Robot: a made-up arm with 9 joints. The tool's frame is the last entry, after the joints. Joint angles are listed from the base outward.
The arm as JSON. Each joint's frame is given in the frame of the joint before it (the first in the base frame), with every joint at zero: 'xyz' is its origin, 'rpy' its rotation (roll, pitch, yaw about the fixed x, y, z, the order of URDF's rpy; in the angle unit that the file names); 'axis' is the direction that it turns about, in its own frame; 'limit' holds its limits. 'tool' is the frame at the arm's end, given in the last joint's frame.
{
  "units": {
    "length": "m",
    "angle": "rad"
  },
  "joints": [
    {
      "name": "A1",
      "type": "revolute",
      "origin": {
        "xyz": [
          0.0,
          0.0,
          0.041
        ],
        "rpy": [
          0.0,
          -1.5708,
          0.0
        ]
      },
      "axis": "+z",
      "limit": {
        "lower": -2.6,
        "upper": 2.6
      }
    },
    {
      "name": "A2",
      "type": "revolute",
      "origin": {
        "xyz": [
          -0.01,
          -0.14,
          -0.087
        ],
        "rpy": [
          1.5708,
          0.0,
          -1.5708
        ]
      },
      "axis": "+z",
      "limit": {
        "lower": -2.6,
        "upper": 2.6
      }
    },
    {
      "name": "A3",
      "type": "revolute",
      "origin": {
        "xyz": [
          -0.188,
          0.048,
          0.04
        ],
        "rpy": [
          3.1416,
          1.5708,
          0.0
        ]
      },
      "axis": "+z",
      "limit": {
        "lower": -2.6,
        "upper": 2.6
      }
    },
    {
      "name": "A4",
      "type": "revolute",
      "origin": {
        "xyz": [
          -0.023,
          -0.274,
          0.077
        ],
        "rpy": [
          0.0,
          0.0,
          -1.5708
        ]
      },
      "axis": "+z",
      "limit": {
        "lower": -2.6,
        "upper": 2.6
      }
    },
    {
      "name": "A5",
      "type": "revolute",
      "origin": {
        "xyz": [
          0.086,
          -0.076,
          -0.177
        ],
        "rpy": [
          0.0,
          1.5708,
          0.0
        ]
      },
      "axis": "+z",
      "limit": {
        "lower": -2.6,
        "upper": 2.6
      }
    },
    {
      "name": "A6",
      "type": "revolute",
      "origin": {
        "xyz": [
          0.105,
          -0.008,
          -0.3
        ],
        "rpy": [
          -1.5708,
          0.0,
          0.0
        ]
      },
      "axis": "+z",
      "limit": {
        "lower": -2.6,
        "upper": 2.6
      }
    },
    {
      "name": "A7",
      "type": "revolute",
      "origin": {
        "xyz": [
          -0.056,
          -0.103,
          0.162
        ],
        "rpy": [
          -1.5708,
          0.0,
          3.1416
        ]
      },
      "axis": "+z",
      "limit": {
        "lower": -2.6,
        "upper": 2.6
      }
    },
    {
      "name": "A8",
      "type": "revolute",
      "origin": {
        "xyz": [
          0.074,
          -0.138,
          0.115
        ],
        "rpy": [
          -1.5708,
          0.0,
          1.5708
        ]
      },
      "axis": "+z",
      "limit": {
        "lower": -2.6,
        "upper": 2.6
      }
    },
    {
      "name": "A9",
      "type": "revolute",
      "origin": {
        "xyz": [
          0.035,
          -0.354,
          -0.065
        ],
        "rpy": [
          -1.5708,
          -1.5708,
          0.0
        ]
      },
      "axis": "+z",
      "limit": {
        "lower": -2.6,
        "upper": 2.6
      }
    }
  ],
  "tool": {
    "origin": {
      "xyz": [
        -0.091,
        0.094,
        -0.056
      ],
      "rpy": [
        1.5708,
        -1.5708,
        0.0
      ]
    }
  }
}
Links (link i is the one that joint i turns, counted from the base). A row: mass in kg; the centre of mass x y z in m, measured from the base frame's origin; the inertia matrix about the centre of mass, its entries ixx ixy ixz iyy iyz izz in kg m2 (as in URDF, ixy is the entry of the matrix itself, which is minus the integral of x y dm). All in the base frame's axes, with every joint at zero. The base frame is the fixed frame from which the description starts. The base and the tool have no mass.
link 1: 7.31; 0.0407 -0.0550 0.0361; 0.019 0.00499 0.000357 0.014 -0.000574 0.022
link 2: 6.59; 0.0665 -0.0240 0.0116; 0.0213 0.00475 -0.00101 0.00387 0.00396 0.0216
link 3: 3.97; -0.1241 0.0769 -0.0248; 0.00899 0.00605 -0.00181 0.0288 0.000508 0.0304
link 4: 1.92; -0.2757 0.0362 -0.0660; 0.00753 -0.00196 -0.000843 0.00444 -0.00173 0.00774
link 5: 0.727; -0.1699 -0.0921 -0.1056; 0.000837 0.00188 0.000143 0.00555 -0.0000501 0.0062
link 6: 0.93; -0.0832 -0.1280 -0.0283; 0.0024 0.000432 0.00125 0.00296 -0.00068 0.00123
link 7: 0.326; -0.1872 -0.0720 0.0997; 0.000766 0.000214 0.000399 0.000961 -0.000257 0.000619
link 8: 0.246; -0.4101 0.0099 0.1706; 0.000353 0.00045 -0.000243 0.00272 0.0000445 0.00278
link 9: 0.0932; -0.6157 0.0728 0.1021; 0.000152 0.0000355 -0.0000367 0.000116 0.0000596 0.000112
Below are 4 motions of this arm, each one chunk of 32 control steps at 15 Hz.
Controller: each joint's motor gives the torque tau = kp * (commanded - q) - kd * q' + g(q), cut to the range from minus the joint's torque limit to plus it. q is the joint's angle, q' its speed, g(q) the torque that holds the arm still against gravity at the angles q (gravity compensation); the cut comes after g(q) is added. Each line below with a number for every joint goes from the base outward.
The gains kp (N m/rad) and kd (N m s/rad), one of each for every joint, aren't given. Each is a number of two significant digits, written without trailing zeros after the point. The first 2 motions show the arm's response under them.
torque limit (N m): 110 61 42 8 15 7.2 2.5 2.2 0.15
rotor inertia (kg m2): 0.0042 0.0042 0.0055 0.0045 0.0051 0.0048 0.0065 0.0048 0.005
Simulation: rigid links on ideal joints. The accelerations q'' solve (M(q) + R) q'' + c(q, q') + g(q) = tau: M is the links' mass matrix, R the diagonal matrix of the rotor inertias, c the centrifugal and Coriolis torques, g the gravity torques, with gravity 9.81 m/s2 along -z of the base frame. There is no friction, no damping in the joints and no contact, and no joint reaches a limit. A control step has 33 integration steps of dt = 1/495 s. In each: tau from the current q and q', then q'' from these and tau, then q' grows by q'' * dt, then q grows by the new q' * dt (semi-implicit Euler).
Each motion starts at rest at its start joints. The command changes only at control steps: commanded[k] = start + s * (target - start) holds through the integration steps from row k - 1 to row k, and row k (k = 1, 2, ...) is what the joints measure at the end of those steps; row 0 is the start. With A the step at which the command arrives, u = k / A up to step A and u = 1 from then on. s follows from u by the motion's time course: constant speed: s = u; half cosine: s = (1 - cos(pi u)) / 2; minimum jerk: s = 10 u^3 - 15 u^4 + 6 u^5; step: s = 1 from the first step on.
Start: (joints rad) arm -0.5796 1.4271 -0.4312 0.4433 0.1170 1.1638 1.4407 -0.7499 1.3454
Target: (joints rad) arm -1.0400 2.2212 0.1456 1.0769 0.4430 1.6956 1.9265 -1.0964 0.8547
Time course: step
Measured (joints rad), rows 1 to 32:
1: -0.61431 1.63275 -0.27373 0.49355 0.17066 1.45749 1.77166 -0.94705 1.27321
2: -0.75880 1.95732 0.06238 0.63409 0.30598 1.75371 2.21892 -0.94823 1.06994
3: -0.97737 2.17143 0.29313 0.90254 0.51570 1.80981 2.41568 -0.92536 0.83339
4: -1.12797 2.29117 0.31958 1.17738 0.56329 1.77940 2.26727 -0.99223 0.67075
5: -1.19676 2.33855 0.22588 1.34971 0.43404 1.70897 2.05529 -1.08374 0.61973
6: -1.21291 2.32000 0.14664 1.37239 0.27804 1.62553 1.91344 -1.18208 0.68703
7: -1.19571 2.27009 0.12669 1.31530 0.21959 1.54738 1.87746 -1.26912 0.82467
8: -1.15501 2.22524 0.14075 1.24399 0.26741 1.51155 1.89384 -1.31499 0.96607
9: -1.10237 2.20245 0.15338 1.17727 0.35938 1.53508 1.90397 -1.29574 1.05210
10: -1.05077 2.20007 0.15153 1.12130 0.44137 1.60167 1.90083 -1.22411 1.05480
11: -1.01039 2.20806 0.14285 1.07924 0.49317 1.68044 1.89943 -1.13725 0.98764
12: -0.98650 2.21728 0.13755 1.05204 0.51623 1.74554 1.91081 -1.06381 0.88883
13: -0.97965 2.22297 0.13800 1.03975 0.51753 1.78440 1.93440 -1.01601 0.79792
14: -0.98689 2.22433 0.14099 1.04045 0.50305 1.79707 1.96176 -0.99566 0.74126
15: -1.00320 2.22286 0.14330 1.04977 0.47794 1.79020 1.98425 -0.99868 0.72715
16: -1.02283 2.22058 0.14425 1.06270 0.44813 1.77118 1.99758 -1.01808 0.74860
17: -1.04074 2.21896 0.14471 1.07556 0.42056 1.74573 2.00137 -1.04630 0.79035
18: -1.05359 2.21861 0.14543 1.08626 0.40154 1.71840 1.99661 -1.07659 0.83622
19: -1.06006 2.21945 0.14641 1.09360 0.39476 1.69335 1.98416 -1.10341 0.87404
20: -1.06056 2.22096 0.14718 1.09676 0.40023 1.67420 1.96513 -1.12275 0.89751
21: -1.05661 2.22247 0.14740 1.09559 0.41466 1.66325 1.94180 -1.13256 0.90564
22: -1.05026 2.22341 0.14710 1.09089 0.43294 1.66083 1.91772 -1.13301 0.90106
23: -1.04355 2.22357 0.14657 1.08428 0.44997 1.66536 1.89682 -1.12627 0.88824
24: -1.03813 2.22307 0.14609 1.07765 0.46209 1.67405 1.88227 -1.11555 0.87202
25: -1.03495 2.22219 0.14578 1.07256 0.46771 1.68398 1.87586 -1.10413 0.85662
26: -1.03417 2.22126 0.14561 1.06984 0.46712 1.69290 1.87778 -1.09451 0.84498
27: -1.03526 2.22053 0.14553 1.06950 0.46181 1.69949 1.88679 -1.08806 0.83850
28: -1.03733 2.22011 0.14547 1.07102 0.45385 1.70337 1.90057 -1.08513 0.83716
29: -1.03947 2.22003 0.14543 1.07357 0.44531 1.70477 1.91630 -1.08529 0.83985
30: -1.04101 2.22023 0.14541 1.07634 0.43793 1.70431 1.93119 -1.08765 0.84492
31: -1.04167 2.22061 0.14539 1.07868 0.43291 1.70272 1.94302 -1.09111 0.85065
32: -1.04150 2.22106 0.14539 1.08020 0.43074 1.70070 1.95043 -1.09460 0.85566
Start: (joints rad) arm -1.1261 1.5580 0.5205 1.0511 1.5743 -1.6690 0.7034 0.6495 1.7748
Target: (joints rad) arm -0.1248 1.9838 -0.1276 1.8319 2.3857 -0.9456 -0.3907 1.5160 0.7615
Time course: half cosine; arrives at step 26
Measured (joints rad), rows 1 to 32:
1: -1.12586 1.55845 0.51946 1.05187 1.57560 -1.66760 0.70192 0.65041 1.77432
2: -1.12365 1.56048 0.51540 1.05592 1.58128 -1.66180 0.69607 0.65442 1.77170
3: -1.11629 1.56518 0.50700 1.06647 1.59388 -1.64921 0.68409 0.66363 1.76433
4: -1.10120 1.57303 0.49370 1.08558 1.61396 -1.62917 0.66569 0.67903 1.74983
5: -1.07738 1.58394 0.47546 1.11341 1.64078 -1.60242 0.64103 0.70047 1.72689
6: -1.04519 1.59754 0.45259 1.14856 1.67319 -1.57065 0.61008 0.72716 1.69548
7: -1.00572 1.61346 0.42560 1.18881 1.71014 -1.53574 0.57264 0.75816 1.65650
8: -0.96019 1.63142 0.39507 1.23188 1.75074 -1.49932 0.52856 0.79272 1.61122
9: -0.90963 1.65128 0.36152 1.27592 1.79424 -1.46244 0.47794 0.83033 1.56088
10: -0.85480 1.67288 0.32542 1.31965 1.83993 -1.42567 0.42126 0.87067 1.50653
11: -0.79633 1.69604 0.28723 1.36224 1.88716 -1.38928 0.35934 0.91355 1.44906
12: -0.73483 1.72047 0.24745 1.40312 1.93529 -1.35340 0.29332 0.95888 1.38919
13: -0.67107 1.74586 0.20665 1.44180 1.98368 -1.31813 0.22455 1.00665 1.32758
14: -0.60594 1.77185 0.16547 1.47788 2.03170 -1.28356 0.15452 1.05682 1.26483
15: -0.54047 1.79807 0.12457 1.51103 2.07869 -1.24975 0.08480 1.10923 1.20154
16: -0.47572 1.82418 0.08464 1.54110 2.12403 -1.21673 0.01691 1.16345 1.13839
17: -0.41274 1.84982 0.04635 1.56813 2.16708 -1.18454 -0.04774 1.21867 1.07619
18: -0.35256 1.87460 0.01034 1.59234 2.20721 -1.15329 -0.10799 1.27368 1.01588
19: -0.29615 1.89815 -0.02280 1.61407 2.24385 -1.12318 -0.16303 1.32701 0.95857
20: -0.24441 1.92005 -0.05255 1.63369 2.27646 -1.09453 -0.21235 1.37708 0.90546
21: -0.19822 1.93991 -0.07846 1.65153 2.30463 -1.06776 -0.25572 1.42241 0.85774
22: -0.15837 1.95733 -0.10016 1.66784 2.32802 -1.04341 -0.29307 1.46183 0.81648
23: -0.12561 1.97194 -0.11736 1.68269 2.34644 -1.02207 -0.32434 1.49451 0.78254
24: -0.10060 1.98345 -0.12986 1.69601 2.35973 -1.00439 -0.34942 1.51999 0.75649
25: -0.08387 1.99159 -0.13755 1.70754 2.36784 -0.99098 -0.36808 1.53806 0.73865
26: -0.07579 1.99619 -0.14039 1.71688 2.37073 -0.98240 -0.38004 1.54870 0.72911
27: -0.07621 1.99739 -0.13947 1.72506 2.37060 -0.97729 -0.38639 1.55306 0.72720
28: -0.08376 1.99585 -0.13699 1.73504 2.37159 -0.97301 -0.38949 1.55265 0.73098
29: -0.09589 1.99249 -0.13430 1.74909 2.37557 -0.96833 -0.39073 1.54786 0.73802
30: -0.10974 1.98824 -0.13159 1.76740 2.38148 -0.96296 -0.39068 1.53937 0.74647
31: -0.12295 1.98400 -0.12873 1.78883 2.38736 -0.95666 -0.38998 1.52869 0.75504
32: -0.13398 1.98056 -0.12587 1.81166 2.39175 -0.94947 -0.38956 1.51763 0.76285
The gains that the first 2 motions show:
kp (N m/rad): 36 120 120 6.4 13 7.3 2.7 3.5 0.52
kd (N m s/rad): 2.2 9 5.6 0.98 0.6 0.6 0.27 0.36 0.043
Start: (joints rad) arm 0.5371 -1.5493 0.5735 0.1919 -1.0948 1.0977 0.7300 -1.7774 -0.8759
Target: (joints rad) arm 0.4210 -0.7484 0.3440 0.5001 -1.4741 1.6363 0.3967 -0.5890 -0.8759
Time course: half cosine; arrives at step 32
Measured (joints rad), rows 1 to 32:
1: 0.53726 -1.54883 0.57306 0.19222 -1.09442 1.09786 0.72945 -1.77684 -0.87592
2: 0.53773 -1.54669 0.57169 0.19337 -1.09353 1.09846 0.72706 -1.77442 -0.87603
3: 0.53839 -1.54150 0.56940 0.19569 -1.09301 1.09979 0.72175 -1.76881 -0.87638
4: 0.53912 -1.53231 0.56625 0.19954 -1.09416 1.10247 0.71335 -1.75905 -0.87713
5: 0.53980 -1.51874 0.56223 0.20530 -1.09797 1.10734 0.70254 -1.74428 -0.87838
6: 0.54026 -1.50093 0.55731 0.21314 -1.10482 1.11525 0.69030 -1.72377 -0.87998
7: 0.54027 -1.47929 0.55145 0.22299 -1.11460 1.12669 0.67747 -1.69700 -0.88163
8: 0.53960 -1.45431 0.54464 0.23457 -1.12687 1.14177 0.66448 -1.66390 -0.88294
9: 0.53797 -1.42645 0.53691 0.24747 -1.14113 1.16017 0.65139 -1.62482 -0.88360
10: 0.53516 -1.39607 0.52830 0.26131 -1.15690 1.18137 0.63809 -1.58048 -0.88350
11: 0.53101 -1.36347 0.51886 0.27574 -1.17386 1.20479 0.62446 -1.53180 -0.88277
12: 0.52545 -1.32890 0.50869 0.29055 -1.19178 1.22989 0.61047 -1.47972 -0.88162
13: 0.51853 -1.29264 0.49788 0.30552 -1.21057 1.25631 0.59621 -1.42501 -0.88034
14: 0.51041 -1.25499 0.48654 0.32049 -1.23016 1.28377 0.58182 -1.36829 -0.87911
15: 0.50135 -1.21627 0.47482 0.33526 -1.25055 1.31213 0.56749 -1.31000 -0.87802
16: 0.49166 -1.17683 0.46285 0.34966 -1.27169 1.34125 0.55336 -1.25048 -0.87707
17: 0.48170 -1.13702 0.45080 0.36353 -1.29349 1.37097 0.53958 -1.19008 -0.87620
18: 0.47177 -1.09721 0.43883 0.37671 -1.31578 1.40101 0.52626 -1.12921 -0.87535
19: 0.46217 -1.05778 0.42710 0.38911 -1.33829 1.43101 0.51354 -1.06838 -0.87450
20: 0.45309 -1.01909 0.41577 0.40067 -1.36071 1.46049 0.50159 -1.00821 -0.87364
21: 0.44467 -0.98154 0.40495 0.41137 -1.38263 1.48890 0.49062 -0.94938 -0.87279
22: 0.43696 -0.94550 0.39476 0.42123 -1.40365 1.51573 0.48075 -0.89265 -0.87196
23: 0.43001 -0.91135 0.38528 0.43031 -1.42339 1.54051 0.47203 -0.83872 -0.87117
24: 0.42381 -0.87947 0.37658 0.43863 -1.44151 1.56295 0.46438 -0.78826 -0.87041
25: 0.41836 -0.85021 0.36874 0.44625 -1.45775 1.58289 0.45761 -0.74186 -0.86972
26: 0.41368 -0.82389 0.36180 0.45318 -1.47190 1.60030 0.45150 -0.69999 -0.86913
27: 0.40977 -0.80079 0.35582 0.45938 -1.48385 1.61524 0.44587 -0.66306 -0.86869
28: 0.40663 -0.78115 0.35085 0.46481 -1.49353 1.62776 0.44062 -0.63138 -0.86846
29: 0.40423 -0.76515 0.34690 0.46940 -1.50092 1.63791 0.43578 -0.60520 -0.86845
30: 0.40254 -0.75295 0.34400 0.47308 -1.50605 1.64567 0.43150 -0.58473 -0.86865
31: 0.40154 -0.74464 0.34218 0.47579 -1.50898 1.65103 0.42797 -0.57010 -0.86902
32: 0.40119 -0.74026 0.34143 0.47749 -1.50979 1.65393 0.42542 -0.56141 -0.86949

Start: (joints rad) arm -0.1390 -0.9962 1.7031 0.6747 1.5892 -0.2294 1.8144 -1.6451 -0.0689
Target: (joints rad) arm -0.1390 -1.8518 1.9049 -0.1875 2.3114 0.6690 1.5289 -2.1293 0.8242
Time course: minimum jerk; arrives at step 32
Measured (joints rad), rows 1 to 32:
1: -0.13899 -0.99631 1.70317 0.67459 1.58932 -0.22930 1.81422 -1.64520 -0.06886
2: -0.13888 -0.99715 1.70360 0.67380 1.59020 -0.22853 1.81296 -1.64590 -0.06854
3: -0.13851 -0.99969 1.70469 0.67158 1.59268 -0.22619 1.80963 -1.64783 -0.06729
4: -0.13773 -1.00494 1.70662 0.66727 1.59757 -0.22124 1.80360 -1.65141 -0.06410
5: -0.13658 -1.01377 1.70949 0.66030 1.60558 -0.21268 1.79480 -1.65687 -0.05785
6: -0.13521 -1.02684 1.71338 0.65024 1.61727 -0.19970 1.78361 -1.66431 -0.04750
7: -0.13384 -1.04455 1.71834 0.63666 1.63306 -0.18173 1.77081 -1.67379 -0.03219
8: -0.13266 -1.06713 1.72434 0.61921 1.65320 -0.15852 1.75736 -1.68542 -0.01135
9: -0.13183 -1.09457 1.73136 0.59757 1.67779 -0.13011 1.74422 -1.69932 0.01533
10: -0.13144 -1.12672 1.73932 0.57153 1.70673 -0.09681 1.73221 -1.71561 0.04790
11: -0.13152 -1.16327 1.74814 0.54098 1.73972 -0.05912 1.72186 -1.73438 0.08614
12: -0.13208 -1.20375 1.75770 0.50598 1.77628 -0.01764 1.71338 -1.75564 0.12964
13: -0.13306 -1.24761 1.76789 0.46675 1.81575 0.02698 1.70661 -1.77931 0.17772
14: -0.13441 -1.29420 1.77857 0.42373 1.85739 0.07410 1.70114 -1.80515 0.22954
15: -0.13601 -1.34279 1.78961 0.37755 1.90040 0.12316 1.69634 -1.83279 0.28408
16: -0.13773 -1.39262 1.80088 0.32901 1.94396 0.17360 1.69150 -1.86166 0.34018
17: -0.13943 -1.44291 1.81223 0.27909 1.98733 0.22491 1.68594 -1.89108 0.39668
18: -0.14095 -1.49286 1.82352 0.22879 2.02981 0.27652 1.67909 -1.92030 0.45236
19: -0.14217 -1.54168 1.83458 0.17911 2.07078 0.32784 1.67059 -1.94856 0.50611
20: -0.14300 -1.58863 1.84526 0.13100 2.10967 0.37814 1.66029 -1.97523 0.55696
21: -0.14341 -1.63302 1.85537 0.08522 2.14600 0.42661 1.64827 -1.99981 0.60410
22: -0.14343 -1.67420 1.86475 0.04240 2.17931 0.47237 1.63479 -2.02204 0.64697
23: -0.14315 -1.71164 1.87323 0.00301 2.20923 0.51451 1.62027 -2.04180 0.68519
24: -0.14271 -1.74488 1.88070 -0.03264 2.23546 0.55220 1.60527 -2.05915 0.71861
25: -0.14226 -1.77361 1.88706 -0.06437 2.25777 0.58475 1.59039 -2.07421 0.74721
26: -0.14193 -1.79762 1.89226 -0.09207 2.27605 0.61169 1.57625 -2.08714 0.77108
27: -0.14183 -1.81685 1.89631 -0.11573 2.29031 0.63286 1.56341 -2.09807 0.79036
28: -0.14198 -1.83144 1.89929 -0.13539 2.30068 0.64839 1.55234 -2.10715 0.80524
29: -0.14236 -1.84166 1.90131 -0.15123 2.30746 0.65873 1.54332 -2.11448 0.81599
30: -0.14287 -1.84803 1.90254 -0.16351 2.31113 0.66462 1.53644 -2.12020 0.82298
31: -0.14336 -1.85126 1.90322 -0.17265 2.31237 0.66707 1.53153 -2.12450 0.82675
32: -0.14365 -1.85233 1.90362 -0.17927 2.31206 0.66733 1.52817 -2.12768 0.82804

